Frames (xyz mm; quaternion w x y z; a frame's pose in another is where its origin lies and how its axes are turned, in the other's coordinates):
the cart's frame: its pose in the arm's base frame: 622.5 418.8 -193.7 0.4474 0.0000 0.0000 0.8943
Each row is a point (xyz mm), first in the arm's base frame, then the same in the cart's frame.
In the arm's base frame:
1: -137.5 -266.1 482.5
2: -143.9 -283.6 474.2
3: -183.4 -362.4 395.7
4: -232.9 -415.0 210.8
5: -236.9 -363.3 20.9
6: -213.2 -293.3 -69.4
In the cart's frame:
1: -92.4 1018.9 676.2
2: -102.5 1034.5 667.9
3: -141.9 1113.4 589.4
4: -154.3 1184.5 404.5
5: -110.6 1156.7 214.6
6: -68.8 1095.8 124.3

